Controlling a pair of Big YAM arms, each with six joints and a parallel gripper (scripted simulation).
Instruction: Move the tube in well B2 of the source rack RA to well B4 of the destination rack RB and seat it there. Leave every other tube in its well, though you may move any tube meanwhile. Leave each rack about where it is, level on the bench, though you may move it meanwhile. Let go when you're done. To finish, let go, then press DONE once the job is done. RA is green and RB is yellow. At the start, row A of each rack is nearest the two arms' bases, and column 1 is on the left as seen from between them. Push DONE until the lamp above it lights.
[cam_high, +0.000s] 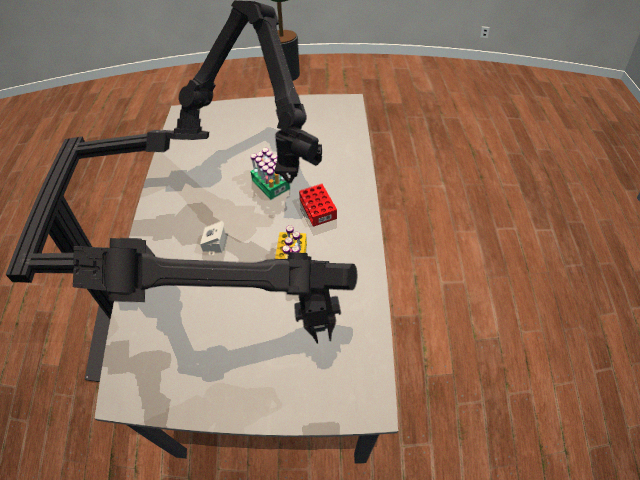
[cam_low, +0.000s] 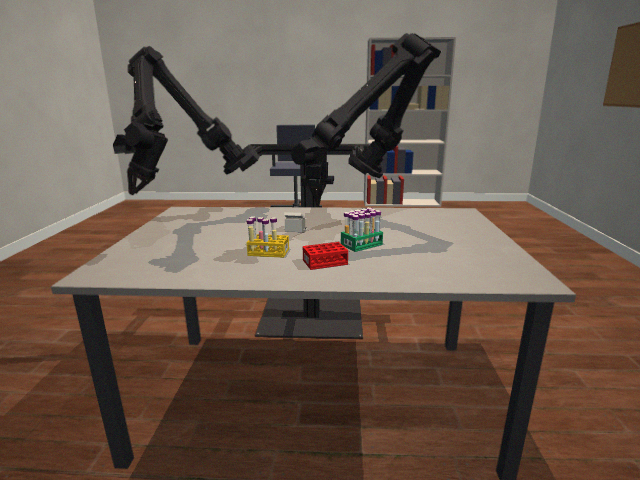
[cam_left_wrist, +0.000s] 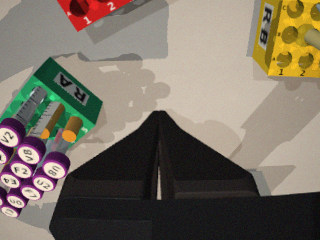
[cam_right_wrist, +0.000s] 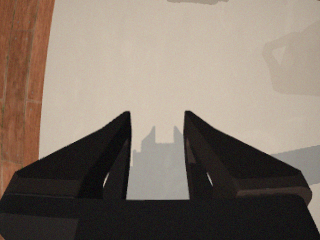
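Right now the grey button box is 25 cm behind my left hand, 15 cm to the right of it and 13 cm below it. Round my left hand: red rack (15 cm below, 8 cm ahead, 4 cm to the left); then yellow rack (17 cm to the right, 15 cm below, 2 cm ahead); then green rack (15 cm below, 14 cm to the left, 11 cm behind).
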